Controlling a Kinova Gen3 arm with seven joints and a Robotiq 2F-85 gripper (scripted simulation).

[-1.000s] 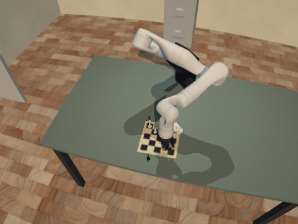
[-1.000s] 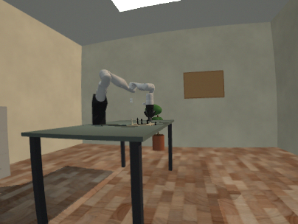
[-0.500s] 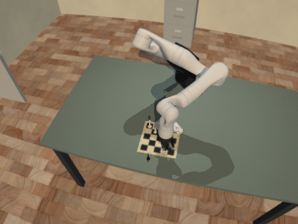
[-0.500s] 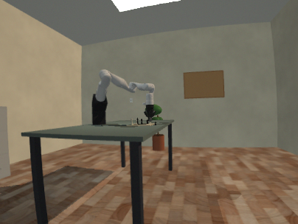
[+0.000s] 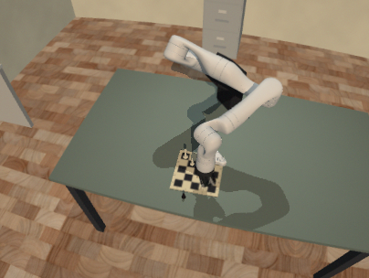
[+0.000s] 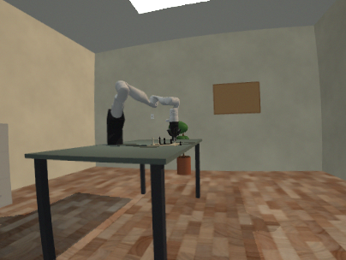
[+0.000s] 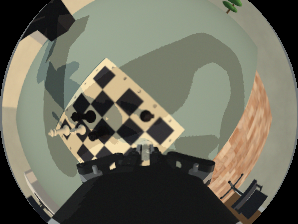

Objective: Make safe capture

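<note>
Now: the white piece 10 mm below my hand. From my hand the other things lie so: black piece 80 mm to the right, 60 mm ahead, 30 mm below; white chess piece 150 mm behind, 120 mm to the right, 10 mm below; chessboard 80 mm behind, 40 mm to the right, 40 mm below.
</note>
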